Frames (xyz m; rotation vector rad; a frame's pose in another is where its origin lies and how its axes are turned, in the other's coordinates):
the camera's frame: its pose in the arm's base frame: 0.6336 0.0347 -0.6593 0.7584 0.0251 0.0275
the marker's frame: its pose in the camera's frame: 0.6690 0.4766 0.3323 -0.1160 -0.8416 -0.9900
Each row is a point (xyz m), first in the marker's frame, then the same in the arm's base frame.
Working: the marker's frame: its pose in the arm's base frame: 1.3055 0.1749 -0.0989 0.5287 -0.3996 -1.2182

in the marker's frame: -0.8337 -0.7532 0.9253
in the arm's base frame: -0.0442 0.6254 0.2076
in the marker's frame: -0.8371 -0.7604 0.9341
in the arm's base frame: -0.0557 0.6254 0.2106
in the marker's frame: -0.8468 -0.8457 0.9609
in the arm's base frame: -0.1396 0.6087 0.1827
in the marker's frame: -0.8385 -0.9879 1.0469
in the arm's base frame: -0.2950 0.5507 0.1700
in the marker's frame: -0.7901 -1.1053 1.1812
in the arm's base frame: -0.4460 0.4526 0.2114
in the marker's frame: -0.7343 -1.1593 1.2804
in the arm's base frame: -0.5262 0.3692 0.2613
